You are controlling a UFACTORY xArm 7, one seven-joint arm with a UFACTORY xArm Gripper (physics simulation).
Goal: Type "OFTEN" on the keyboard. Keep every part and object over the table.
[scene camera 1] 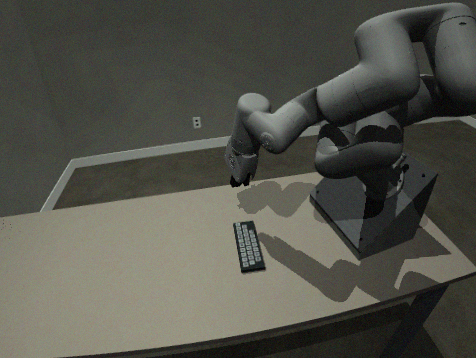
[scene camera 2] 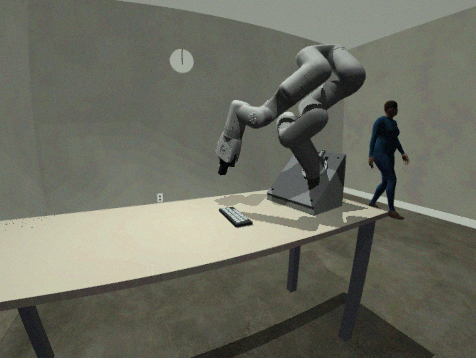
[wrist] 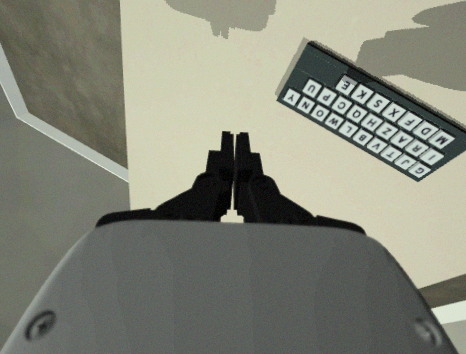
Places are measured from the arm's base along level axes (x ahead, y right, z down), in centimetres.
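Where they show: gripper, fingertip midpoint: (scene camera 1: 235,184) (scene camera 2: 221,174) (wrist: 233,151); arm's base, origin of the base link: (scene camera 1: 383,181) (scene camera 2: 315,168).
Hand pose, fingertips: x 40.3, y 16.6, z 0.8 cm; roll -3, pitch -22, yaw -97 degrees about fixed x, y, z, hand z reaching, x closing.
Note:
Things, the pixels of their top centre, and the offset from my fingertips. Level surfaces: height alone.
- dark keyboard, middle of its top: (wrist: 386,131) (scene camera 1: 248,247) (scene camera 2: 236,215) dx +0.8, dy -12.3, dz +14.3 cm
- table, its level: dz +16.1 cm
- O key, middle of its top: (wrist: 319,113) dx +1.4, dy -5.2, dz +14.3 cm
- N key, middle of its top: (wrist: 305,105) dx +1.0, dy -3.3, dz +14.3 cm
- E key, middle of its top: (wrist: 346,85) dx -2.2, dy -6.3, dz +14.3 cm
- T key, middle of its top: (wrist: 391,154) dx +3.1, dy -14.2, dz +14.3 cm
- F key, middle of its top: (wrist: 409,122) dx -0.8, dy -13.5, dz +14.3 cm
A dark keyboard (scene camera 1: 249,246) (scene camera 2: 235,216) with white letter keys lies flat on the table (scene camera 1: 125,260) (scene camera 2: 150,240) (wrist: 175,100). In the wrist view the keyboard (wrist: 355,112) is at the upper right, slanted, with its letters upside down. There the O key (wrist: 318,113), N key (wrist: 305,105), E key (wrist: 346,85), T key (wrist: 389,154) and F key (wrist: 409,118) are readable. My gripper (scene camera 1: 240,183) (scene camera 2: 222,172) (wrist: 233,151) is shut and empty. It hangs high, pointing down, off to the side of the keyboard's Y and U end, touching nothing.
The robot's grey wedge base (scene camera 1: 395,225) (scene camera 2: 327,175) stands at the right end of the table. The table's back edge shows left of the fingers in the wrist view. Arm shadows fall near the keyboard. A person (scene camera 2: 386,145) in blue is on the floor behind the table's right end.

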